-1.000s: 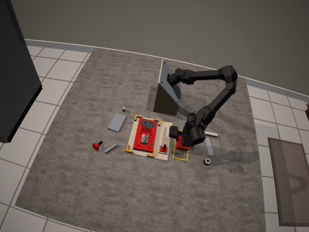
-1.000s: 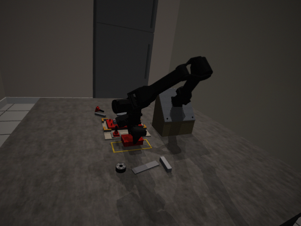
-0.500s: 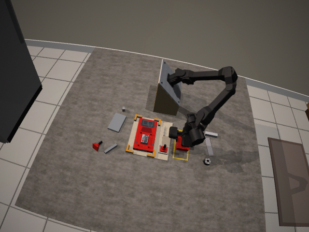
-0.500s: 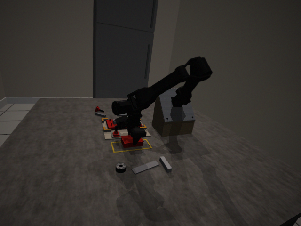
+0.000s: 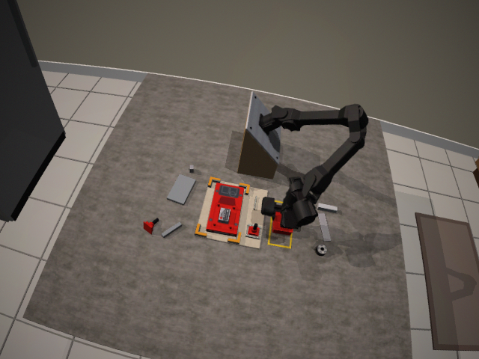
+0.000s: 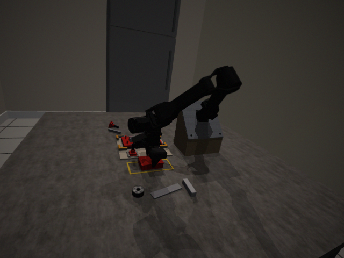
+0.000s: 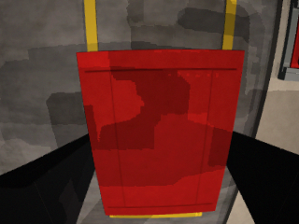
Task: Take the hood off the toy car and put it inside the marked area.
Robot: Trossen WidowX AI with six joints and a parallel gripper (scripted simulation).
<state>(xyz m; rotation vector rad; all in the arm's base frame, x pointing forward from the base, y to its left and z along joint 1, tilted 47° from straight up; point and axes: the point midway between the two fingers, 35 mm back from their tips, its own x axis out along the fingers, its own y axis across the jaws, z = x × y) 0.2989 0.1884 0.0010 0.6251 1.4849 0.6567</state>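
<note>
Now: the red hood 1 cm above my gripper tip. From my gripper tip the other things lie so: small wheel (9 cm ahead, 15 cm to the left, 1 cm below).
</note>
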